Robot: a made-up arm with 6 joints.
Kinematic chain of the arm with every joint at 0, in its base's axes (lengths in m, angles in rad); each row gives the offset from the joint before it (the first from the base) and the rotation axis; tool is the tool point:
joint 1: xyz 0 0 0.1 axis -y
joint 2: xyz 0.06 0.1 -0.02 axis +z
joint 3: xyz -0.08 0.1 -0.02 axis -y
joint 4: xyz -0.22 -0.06 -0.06 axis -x
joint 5: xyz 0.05 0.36 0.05 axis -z
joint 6: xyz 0.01 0 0.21 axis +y
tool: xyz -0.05 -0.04 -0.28
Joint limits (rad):
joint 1: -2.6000..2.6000
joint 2: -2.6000..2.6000
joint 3: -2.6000..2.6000
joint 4: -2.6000..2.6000
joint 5: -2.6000..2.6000
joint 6: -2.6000..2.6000
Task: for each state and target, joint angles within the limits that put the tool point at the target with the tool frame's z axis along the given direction. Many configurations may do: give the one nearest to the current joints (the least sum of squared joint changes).
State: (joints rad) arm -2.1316 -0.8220 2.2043 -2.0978 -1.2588 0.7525
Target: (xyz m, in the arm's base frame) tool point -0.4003 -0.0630 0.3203 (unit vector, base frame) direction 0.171 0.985 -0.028
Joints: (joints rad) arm -1.5852 -1.4000 2.4745 -1.4980 -0.5030 1.7298
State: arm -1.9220 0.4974 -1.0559 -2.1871 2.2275 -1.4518
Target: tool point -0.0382 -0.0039 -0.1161 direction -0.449 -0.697 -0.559
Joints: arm -2.4225 1.1590 -1.5236 -2.6000 1.3440 -0.6806
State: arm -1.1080 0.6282 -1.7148 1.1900 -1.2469 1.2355
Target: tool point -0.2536 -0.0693 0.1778 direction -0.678 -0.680 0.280
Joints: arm -0.7312 1.0594 -1.0241 1.7985 -1.8885 1.0797
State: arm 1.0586 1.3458 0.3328 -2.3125 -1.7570 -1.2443
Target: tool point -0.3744 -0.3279 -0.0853 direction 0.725 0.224 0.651
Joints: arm 1.4973 0.8078 0.4231 -1.6363 -1.9212 -1.1484
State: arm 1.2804 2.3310 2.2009 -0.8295 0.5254 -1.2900
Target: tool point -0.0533 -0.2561 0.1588 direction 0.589 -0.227 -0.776
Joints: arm 0.7900 1.9682 1.5007 -0.4085 0.2334 -1.5746
